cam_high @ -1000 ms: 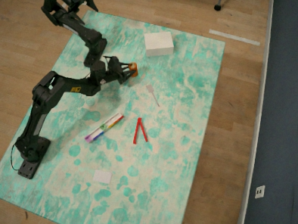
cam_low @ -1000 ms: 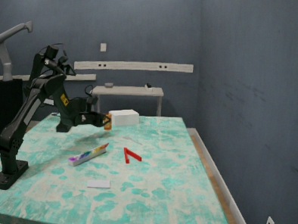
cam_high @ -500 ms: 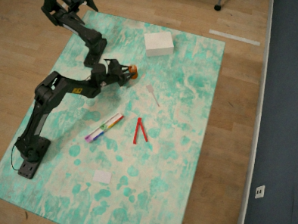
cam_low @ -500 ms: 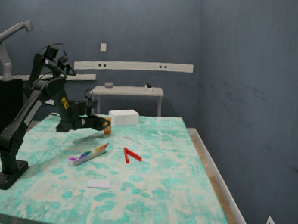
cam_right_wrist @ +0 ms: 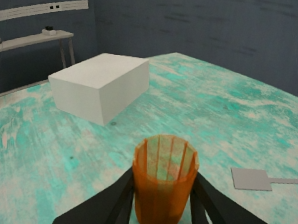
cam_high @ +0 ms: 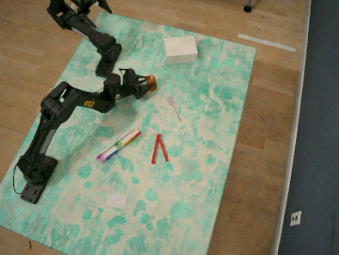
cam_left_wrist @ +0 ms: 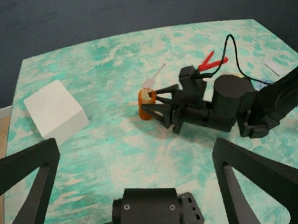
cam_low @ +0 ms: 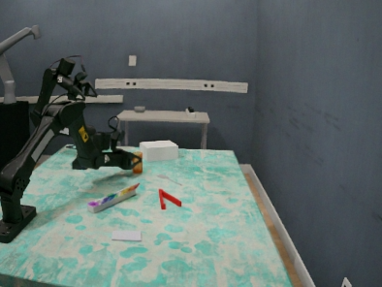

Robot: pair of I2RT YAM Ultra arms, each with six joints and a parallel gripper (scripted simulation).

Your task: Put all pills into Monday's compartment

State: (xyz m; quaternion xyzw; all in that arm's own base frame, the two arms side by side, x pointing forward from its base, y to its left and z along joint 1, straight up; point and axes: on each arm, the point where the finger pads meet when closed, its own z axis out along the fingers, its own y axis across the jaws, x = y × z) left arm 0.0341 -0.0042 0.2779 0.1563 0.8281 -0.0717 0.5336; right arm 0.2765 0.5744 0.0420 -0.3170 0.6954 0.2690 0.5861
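My right hand is 3 cm above the orange pill bottle. From my right hand the other things lie so: white box: 5 cm ahead, 24 cm to the left, 3 cm below; lid: 6 cm behind, 40 cm to the right, 3 cm below; white card: 8 cm ahead, 54 cm to the right, 5 cm below.
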